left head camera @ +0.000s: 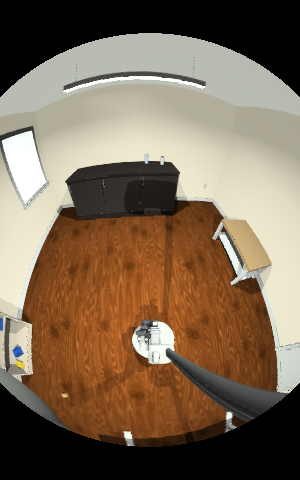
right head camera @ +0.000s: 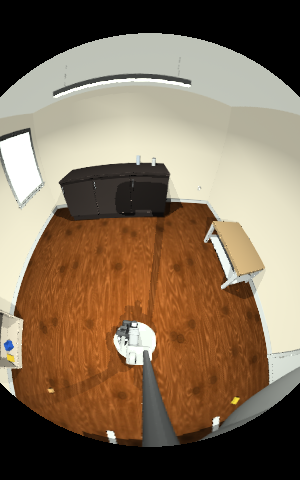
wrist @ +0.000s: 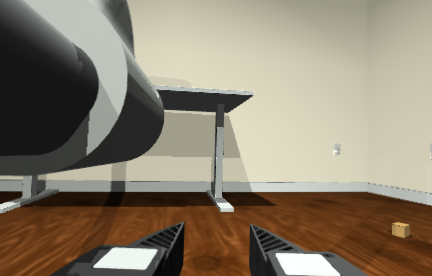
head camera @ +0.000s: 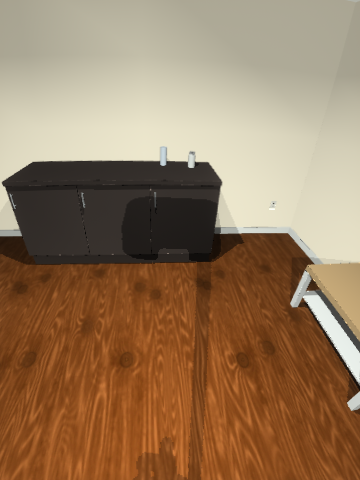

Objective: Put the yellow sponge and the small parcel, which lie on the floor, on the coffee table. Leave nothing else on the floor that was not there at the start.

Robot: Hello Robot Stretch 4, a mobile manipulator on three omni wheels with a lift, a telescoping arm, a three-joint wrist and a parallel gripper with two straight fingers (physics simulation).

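Places are measured from the robot's base along level axes (x ahead, y left, z up), in metres.
Pixels of known places: gripper, fingertip midpoint: (left head camera: 141, 345) (right head camera: 121, 345) (wrist: 216, 243).
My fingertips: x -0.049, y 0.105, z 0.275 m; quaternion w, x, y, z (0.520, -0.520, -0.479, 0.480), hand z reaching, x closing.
Behind a point stands the place of what it marks.
The yellow sponge (right head camera: 235, 400) lies on the floor at the lower right of the right head view. The small parcel (left head camera: 65, 395) {x -1.018, y 0.994, z 0.015 m} (right head camera: 50, 390) (wrist: 401, 230) {x -0.999, y 0.998, z 0.002 m}, a tan box, lies on the floor at the lower left of both side head views and at the right of the wrist view. The coffee table (head camera: 345, 285) {x 1.258, y -1.254, z 0.422 m} (left head camera: 247, 245) {x 0.967, y -1.302, z 0.422 m} (right head camera: 239, 247) {x 0.984, y -1.326, z 0.422 m} has a bare wooden top and white legs and stands by the right wall. My gripper (wrist: 216, 243) {x -0.049, y 0.105, z 0.275 m} is open and empty, its fingers apart above the floor. The parcel is well beyond the fingers, to the right in the wrist view.
A dark cabinet (head camera: 55, 220) {x 1.871, y 1.059, z 0.511 m} (left head camera: 90, 198) {x 1.873, y 1.051, z 0.461 m} (right head camera: 80, 201) {x 1.867, y 1.105, z 0.424 m} bearing two small containers stands against the far wall. A light open shelf unit (left head camera: 28, 345) {x -0.522, y 1.632, z 0.022 m} (right head camera: 19, 340) {x -0.526, y 1.630, z 0.010 m} with blue and yellow things is at the left. A desk (wrist: 205, 101) {x -1.687, y 0.134, z 0.667 m} with white legs stands by a wall in the wrist view.
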